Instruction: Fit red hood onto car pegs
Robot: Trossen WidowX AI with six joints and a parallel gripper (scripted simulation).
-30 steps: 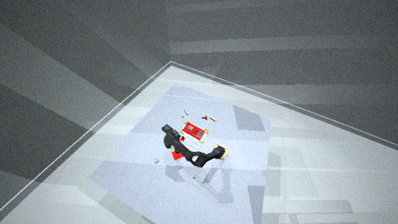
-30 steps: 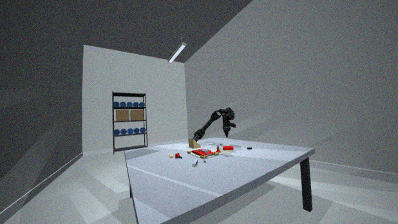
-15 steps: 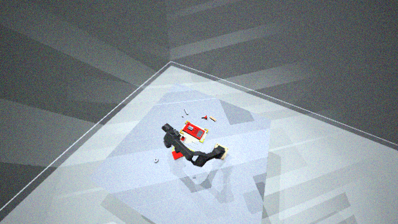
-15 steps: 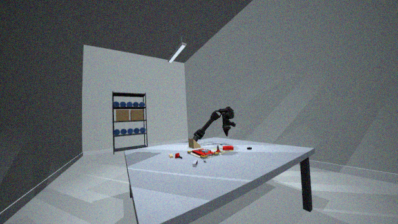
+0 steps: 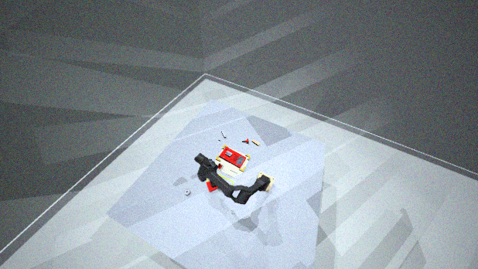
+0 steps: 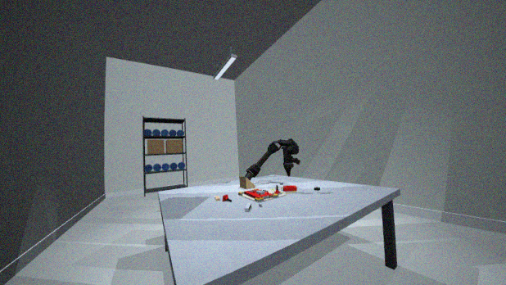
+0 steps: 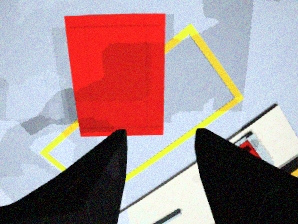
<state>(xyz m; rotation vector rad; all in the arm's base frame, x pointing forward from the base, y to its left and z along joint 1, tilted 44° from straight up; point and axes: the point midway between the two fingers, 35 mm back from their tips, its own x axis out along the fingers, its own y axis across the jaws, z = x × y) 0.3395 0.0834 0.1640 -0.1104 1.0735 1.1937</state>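
My gripper tip is now 9 cm above the red hood, 2 cm to the right of it and 2 cm past it. From my gripper tip the other things lie so: grey pin (42 cm to the right, 15 cm ahead, 10 cm below); then tan block (49 cm to the right, 15 cm behind, 10 cm below).
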